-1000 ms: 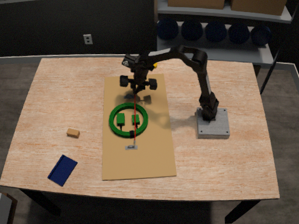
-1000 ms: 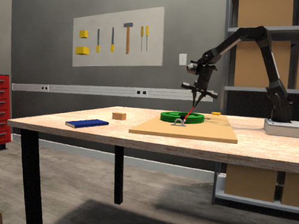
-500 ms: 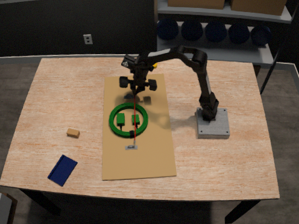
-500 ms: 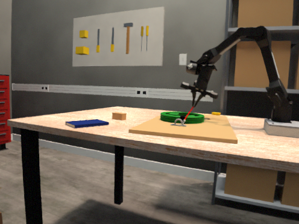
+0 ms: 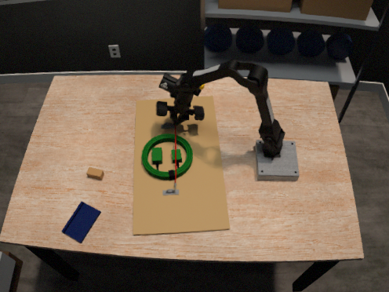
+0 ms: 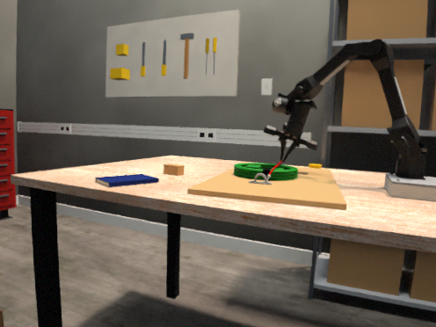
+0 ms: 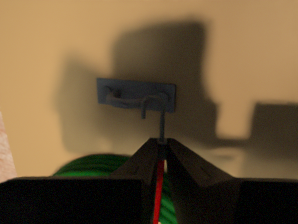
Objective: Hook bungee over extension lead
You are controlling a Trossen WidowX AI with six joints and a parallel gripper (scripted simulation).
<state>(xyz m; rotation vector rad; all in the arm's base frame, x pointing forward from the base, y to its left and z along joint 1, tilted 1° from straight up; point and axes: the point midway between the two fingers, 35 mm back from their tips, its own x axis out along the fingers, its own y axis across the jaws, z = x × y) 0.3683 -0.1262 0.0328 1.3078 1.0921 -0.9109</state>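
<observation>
The coiled extension lead is 40 mm ahead of my hand, 140 mm to the left of it and 50 mm below it. The rest, counted from my hand: tan block 320 mm ahead, 210 mm to the left, 60 mm below; yellow disc 90 mm behind, 260 mm to the right, 70 mm below; blue book 350 mm ahead, 410 mm to the left, 70 mm below.
</observation>
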